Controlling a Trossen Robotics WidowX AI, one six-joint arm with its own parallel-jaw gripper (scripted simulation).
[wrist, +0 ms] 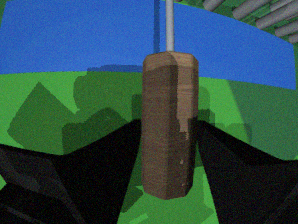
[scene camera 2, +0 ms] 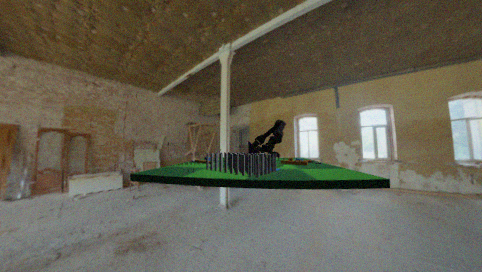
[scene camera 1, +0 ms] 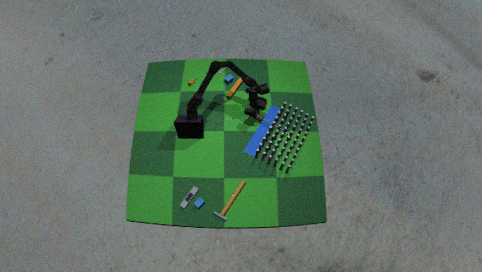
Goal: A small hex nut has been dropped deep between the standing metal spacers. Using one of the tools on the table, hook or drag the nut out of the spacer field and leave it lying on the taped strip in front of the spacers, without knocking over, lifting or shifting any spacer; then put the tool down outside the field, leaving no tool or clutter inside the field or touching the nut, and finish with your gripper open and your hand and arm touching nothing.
Note:
The pictures show: the gripper and a blue taped strip.

